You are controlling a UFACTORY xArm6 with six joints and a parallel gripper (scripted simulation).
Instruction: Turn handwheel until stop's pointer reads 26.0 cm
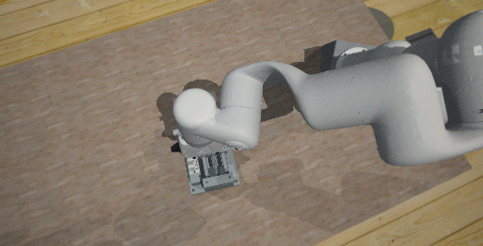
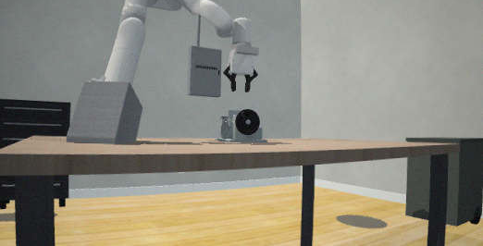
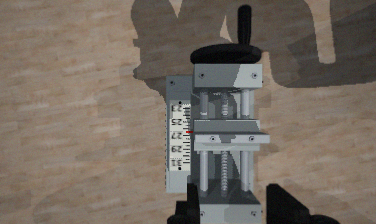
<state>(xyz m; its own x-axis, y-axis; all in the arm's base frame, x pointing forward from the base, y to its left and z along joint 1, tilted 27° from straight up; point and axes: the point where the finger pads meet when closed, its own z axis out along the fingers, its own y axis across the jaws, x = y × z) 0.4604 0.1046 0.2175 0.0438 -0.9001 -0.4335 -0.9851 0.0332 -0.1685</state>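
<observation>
Now: hand 16 cm to the left of the handwheel, 12 cm above it and 3 cm past it. Also, from my hand: stop carriage (13 cm below, 4 cm to the right, 1 cm behind).
</observation>
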